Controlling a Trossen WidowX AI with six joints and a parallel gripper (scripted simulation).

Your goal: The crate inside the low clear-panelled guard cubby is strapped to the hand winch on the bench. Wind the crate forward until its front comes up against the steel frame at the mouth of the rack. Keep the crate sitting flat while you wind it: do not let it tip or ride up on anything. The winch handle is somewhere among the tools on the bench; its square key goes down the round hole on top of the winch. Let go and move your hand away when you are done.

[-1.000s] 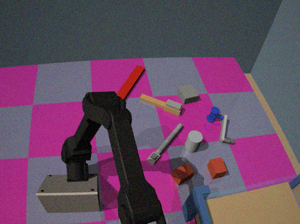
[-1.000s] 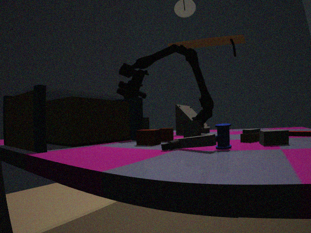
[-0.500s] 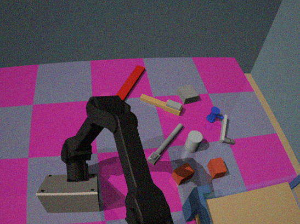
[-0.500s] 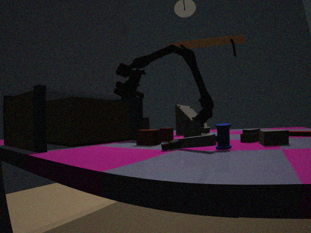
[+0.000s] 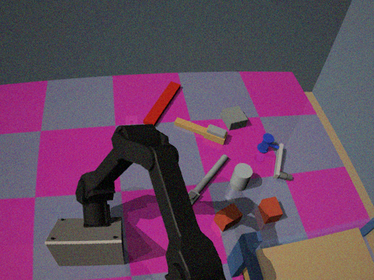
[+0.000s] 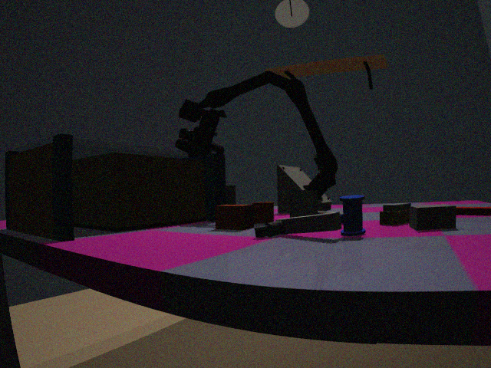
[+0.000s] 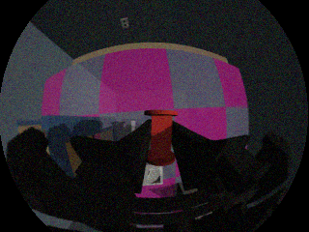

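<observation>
Right now my gripper tip is 5 cm to the right of the winch handle with red hub, 4 cm above it and 1 cm short of it. Round my gripper tip: winch: 11 cm below, 10 cm to the left, 2 cm ahead; blue steel frame: 19 cm ahead, 11 cm to the left, 3 cm below; red knob: 2 cm to the left, 1 cm below.
</observation>
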